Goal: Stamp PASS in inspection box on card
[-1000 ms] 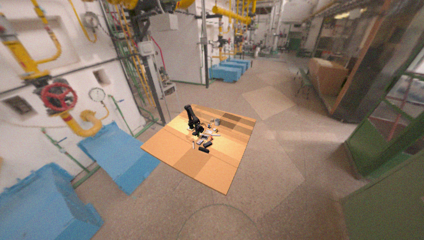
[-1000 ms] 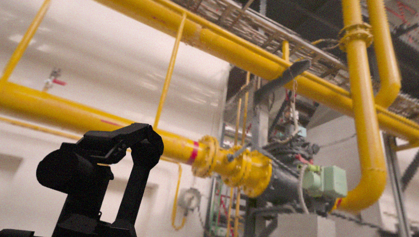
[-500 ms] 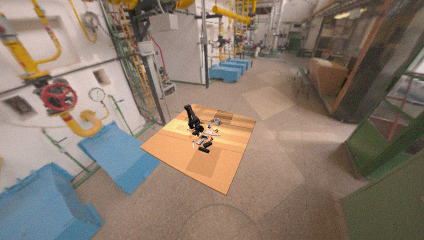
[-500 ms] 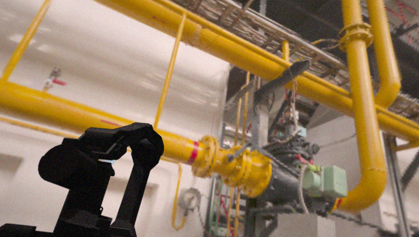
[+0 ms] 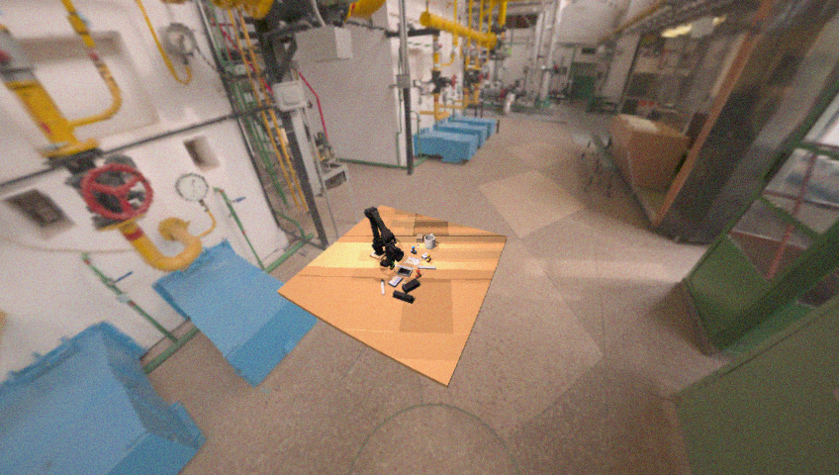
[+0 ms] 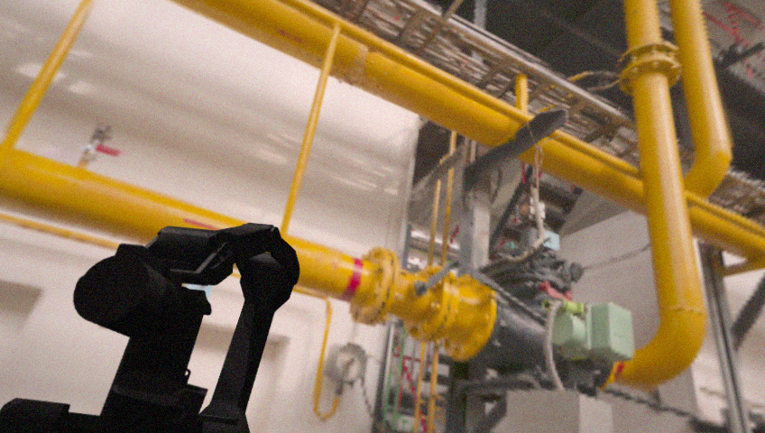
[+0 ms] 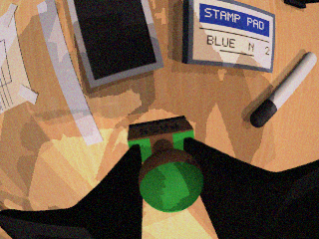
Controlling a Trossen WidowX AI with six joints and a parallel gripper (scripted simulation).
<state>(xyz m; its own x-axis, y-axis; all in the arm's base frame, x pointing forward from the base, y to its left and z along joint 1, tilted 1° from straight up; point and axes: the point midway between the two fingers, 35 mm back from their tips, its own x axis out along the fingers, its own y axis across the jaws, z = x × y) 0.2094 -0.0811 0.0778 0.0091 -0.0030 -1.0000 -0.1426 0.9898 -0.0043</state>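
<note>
The ink pad is 80 mm ahead of my gripper tip, 60 mm below it and 40 mm to the left of it. The rest, counted from my gripper tip: grey strip: 80 mm to the left, 60 mm below, 40 mm ahead; then white card: 170 mm to the left, 60 mm below, 50 mm ahead; then green-knobbed stamp: right at my gripper tip.
</note>
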